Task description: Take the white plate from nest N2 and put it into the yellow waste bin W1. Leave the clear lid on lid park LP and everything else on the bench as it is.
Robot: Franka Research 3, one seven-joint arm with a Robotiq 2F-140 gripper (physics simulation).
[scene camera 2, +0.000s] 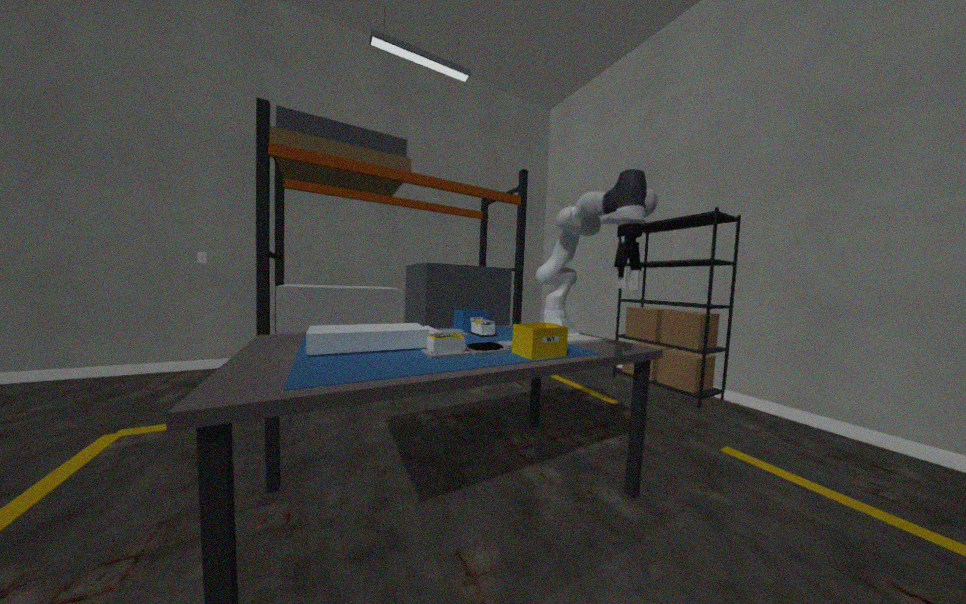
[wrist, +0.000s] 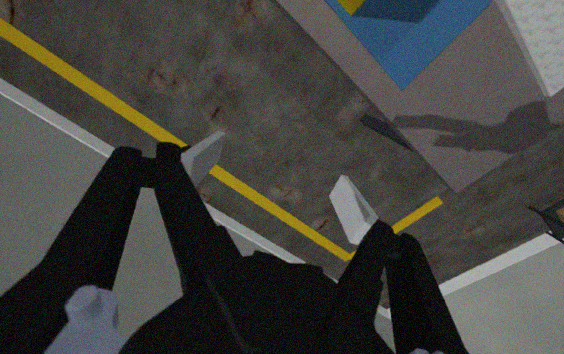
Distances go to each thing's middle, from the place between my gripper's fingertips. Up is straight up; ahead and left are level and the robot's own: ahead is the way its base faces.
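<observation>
There is the yellow-topped tip box (scene camera 2: 443, 343), and counted from my hand it is a good way below, far to the right and far ahead.
</observation>
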